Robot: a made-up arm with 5 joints.
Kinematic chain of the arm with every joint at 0, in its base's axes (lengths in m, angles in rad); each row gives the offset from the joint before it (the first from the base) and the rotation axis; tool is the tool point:
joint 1: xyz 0 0 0.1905 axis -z
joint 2: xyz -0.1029 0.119 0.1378 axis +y
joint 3: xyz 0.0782 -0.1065 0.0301 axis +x
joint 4: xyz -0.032 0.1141 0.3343 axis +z
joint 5: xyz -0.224 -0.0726 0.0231 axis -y
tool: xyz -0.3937 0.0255 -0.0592
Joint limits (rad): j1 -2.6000..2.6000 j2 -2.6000..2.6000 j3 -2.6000..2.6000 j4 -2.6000..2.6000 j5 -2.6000..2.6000
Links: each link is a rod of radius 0.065 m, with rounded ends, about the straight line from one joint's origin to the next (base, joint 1, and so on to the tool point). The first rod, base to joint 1, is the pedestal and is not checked.
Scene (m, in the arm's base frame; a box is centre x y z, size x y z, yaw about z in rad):
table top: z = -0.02
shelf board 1: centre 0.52 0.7 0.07 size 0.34 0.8 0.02 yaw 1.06
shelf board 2: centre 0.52 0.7 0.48 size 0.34 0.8 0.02 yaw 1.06
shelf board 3: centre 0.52 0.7 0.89 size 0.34 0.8 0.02 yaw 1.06
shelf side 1: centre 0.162 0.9 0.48 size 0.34 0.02 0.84 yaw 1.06
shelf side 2: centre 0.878 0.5 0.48 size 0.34 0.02 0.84 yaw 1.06
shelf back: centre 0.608 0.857 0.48 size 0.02 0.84 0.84 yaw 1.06
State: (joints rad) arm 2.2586 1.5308 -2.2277 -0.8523 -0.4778
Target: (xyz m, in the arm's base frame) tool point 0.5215 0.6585 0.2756
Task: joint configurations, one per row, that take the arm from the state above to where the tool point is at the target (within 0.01 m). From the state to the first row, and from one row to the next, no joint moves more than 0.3 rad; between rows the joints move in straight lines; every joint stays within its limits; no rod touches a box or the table.
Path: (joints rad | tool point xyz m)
1: 2.3440 1.4878 -2.1766 -0.7713 -0.2205 | 0.5492 0.5093 0.7081
2: 2.4293 1.4448 -2.1255 -0.6904 0.0368 | 0.5150 0.4363 0.7177
3: 2.5146 1.4017 -2.0744 -0.6094 0.2941 | 0.4674 0.3654 0.7106
4: 2.6000 1.3587 -2.0232 -0.5285 0.5514 | 0.4107 0.3001 0.6851
5: 2.6000 1.1061 -1.9762 -0.7273 0.7816 | 0.4210 0.3755 0.4712
6: 2.6000 0.8534 -1.9291 -0.9261 1.0118 | 0.3604 0.3710 0.2756
7: 2.5338 0.9059 -1.9915 -0.9537 0.7434 | 0.4130 0.4548 0.2780
8: 2.4675 0.9583 -2.0539 -0.9813 0.4751 | 0.4581 0.5313 0.2791
9: 2.4013 1.0108 -2.1163 -1.0089 0.2067 | 0.4947 0.5996 0.2783
10: 2.3351 1.0632 -2.1787 -1.0364 -0.0616 | 0.5215 0.6585 0.2756

